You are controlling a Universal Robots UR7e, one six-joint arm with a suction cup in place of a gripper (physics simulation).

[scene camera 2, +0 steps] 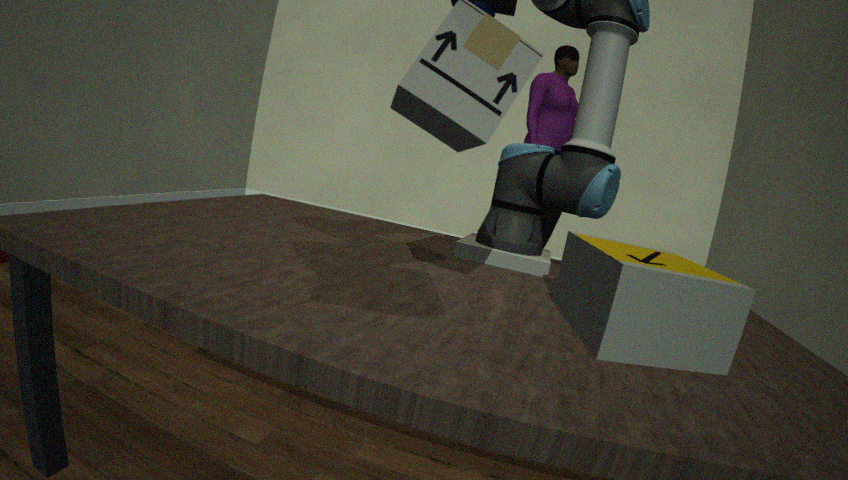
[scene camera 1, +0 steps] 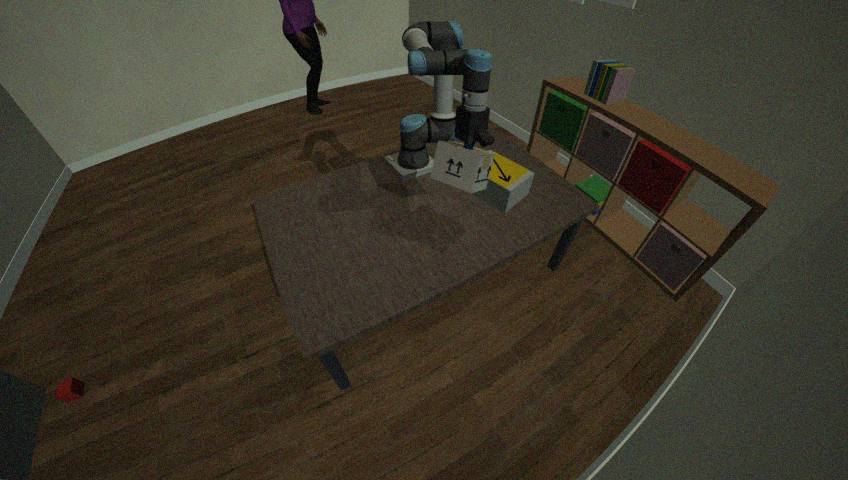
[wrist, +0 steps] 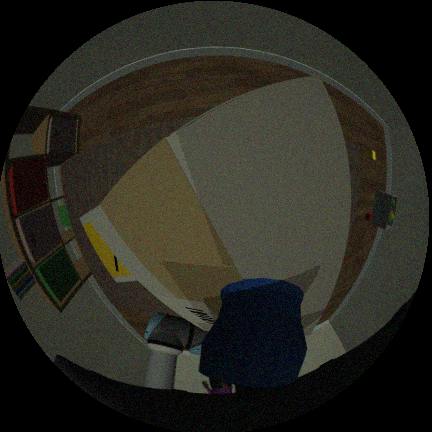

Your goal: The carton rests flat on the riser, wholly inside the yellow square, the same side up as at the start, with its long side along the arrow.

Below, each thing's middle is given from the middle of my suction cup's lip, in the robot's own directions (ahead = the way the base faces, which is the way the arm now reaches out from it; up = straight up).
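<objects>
There is a riser (scene camera 1: 508, 183) 32 cm below my suction cup, 31 cm to the left of it and 9 cm behind it. The carton (scene camera 2: 460, 87), as I see it, is 8 cm below my suction cup, 1 cm behind it and 1 cm to the right of it.
</objects>
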